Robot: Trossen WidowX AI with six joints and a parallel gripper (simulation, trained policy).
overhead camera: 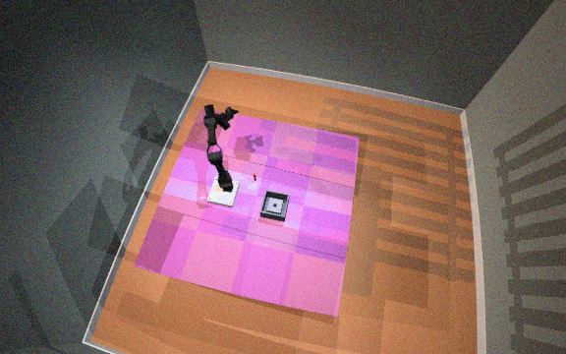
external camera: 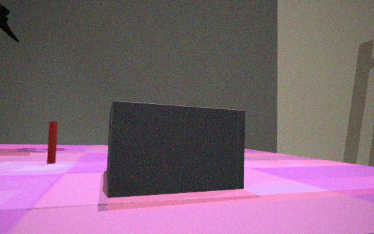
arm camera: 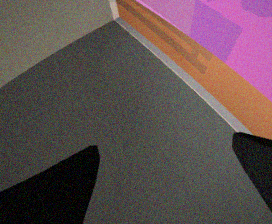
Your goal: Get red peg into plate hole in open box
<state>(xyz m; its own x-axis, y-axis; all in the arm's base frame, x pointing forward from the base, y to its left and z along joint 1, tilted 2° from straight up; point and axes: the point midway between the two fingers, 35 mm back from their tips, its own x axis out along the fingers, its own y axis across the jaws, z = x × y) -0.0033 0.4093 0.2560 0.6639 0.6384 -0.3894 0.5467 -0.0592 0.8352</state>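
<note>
Now: the red peg 160 mm ahead of my gripper tip, 330 mm to the right of it and 250 mm below it. From my gripper tip the other things lie so: dark box: 320 mm ahead, 530 mm to the right, 270 mm below.
</note>
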